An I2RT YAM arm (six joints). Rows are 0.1 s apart.
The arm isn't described. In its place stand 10 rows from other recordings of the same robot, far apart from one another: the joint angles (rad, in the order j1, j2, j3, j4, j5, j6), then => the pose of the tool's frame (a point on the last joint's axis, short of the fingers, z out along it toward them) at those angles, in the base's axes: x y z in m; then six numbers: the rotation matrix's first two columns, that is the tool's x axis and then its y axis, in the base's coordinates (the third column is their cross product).
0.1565 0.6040 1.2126 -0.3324 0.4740 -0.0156 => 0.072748 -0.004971 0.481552 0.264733 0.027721 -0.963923 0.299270 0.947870 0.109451
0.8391 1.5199 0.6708 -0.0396 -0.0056 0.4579 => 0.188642 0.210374 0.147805 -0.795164 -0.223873 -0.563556 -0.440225 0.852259 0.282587
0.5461 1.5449 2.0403 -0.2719 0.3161 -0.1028 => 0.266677 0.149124 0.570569 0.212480 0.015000 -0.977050 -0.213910 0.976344 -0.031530
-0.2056 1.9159 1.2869 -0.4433 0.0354 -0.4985 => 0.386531 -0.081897 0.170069 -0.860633 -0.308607 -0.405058 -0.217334 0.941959 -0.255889
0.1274 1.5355 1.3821 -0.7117 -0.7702 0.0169 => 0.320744 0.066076 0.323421 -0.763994 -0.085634 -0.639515 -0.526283 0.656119 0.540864
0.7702 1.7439 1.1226 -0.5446 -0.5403 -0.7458 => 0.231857 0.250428 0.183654 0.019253 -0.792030 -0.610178 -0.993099 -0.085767 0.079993
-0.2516 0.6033 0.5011 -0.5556 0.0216 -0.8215 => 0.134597 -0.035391 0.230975 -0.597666 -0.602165 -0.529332 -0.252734 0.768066 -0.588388
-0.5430 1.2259 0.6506 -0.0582 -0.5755 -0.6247 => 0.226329 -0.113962 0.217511 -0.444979 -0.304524 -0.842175 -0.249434 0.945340 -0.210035
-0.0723 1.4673 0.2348 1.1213 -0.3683 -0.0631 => 0.237492 -0.004350 0.152991 -0.092207 -0.052305 -0.994365 -0.295882 0.954953 -0.022795
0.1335 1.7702 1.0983 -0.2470 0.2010 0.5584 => 0.365125 0.041865 0.180168 -0.673686 0.433349 -0.598629 0.408633 0.893369 0.186844
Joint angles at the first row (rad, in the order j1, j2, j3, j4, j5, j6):
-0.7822 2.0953 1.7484 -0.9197 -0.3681 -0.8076
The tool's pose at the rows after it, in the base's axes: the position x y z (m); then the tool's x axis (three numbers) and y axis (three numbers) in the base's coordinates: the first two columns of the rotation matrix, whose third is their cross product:
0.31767 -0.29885 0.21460 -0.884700 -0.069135 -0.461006 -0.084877 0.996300 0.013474
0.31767 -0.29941 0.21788 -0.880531 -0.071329 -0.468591 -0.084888 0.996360 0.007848
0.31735 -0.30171 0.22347 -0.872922 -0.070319 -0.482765 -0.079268 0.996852 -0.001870
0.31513 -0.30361 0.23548 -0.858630 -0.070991 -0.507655 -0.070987 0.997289 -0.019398
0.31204 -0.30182 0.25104 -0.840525 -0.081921 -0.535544 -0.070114 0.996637 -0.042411
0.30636 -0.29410 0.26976 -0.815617 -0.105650 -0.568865 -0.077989 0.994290 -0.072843
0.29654 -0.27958 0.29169 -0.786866 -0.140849 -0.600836 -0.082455 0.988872 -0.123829
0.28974 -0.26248 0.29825 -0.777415 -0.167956 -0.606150 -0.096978 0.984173 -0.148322
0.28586 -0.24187 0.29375 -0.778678 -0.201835 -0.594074 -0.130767 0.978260 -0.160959
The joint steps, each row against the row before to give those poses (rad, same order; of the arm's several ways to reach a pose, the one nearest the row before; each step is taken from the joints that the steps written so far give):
-0.0021 -0.0014 0.0035 0.0052 0.0000 0.0006
-0.0011 -0.0037 0.0060 0.0001 -0.0031 -0.0001
-0.0046 -0.0040 0.0133 0.0017 -0.0054 0.0032
-0.0074 -0.0178 0.0153 0.0005 -0.0097 0.0046
-0.0031 -0.0322 0.0069 0.0003 -0.0109 0.0012
0.0020 -0.0581 -0.0192 0.0098 -0.0145 -0.0028
0.0075 -0.0924 -0.0529 0.0270 -0.0011 -0.0014
0.0191 -0.0743 -0.0744 0.0241 0.0090 -0.0023
0.0338 -0.0651 -0.0958 0.0279 0.0165 -0.0096

